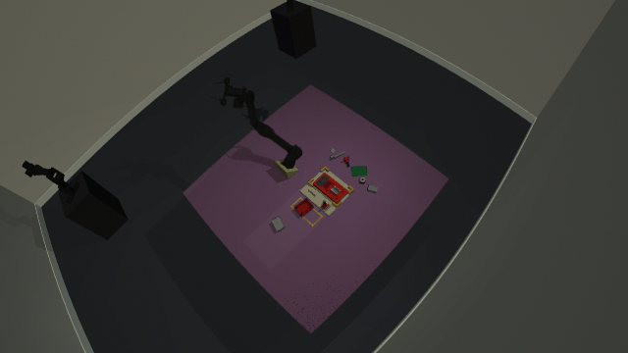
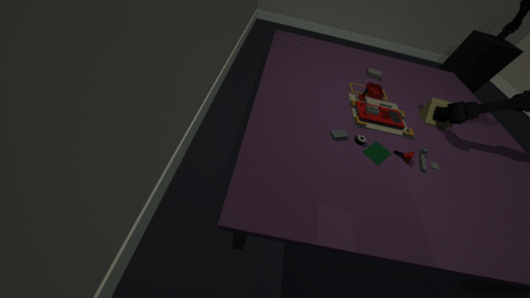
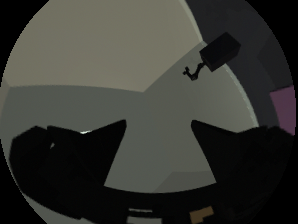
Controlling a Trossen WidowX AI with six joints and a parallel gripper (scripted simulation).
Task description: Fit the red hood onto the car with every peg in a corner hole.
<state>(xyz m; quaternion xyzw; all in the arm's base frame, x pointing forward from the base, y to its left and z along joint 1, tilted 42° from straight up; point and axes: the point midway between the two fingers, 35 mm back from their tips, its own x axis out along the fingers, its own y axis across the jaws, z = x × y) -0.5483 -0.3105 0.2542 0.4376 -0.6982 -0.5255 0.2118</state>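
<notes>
The red hood is 830 mm ahead of my gripper tip, 470 mm below it and 40 mm to the right of it. Also, from my gripper tip: green square plate 900 mm ahead, 470 mm below, 380 mm to the left; grey engine block 890 mm ahead, 450 mm below, 170 mm to the left.
</notes>
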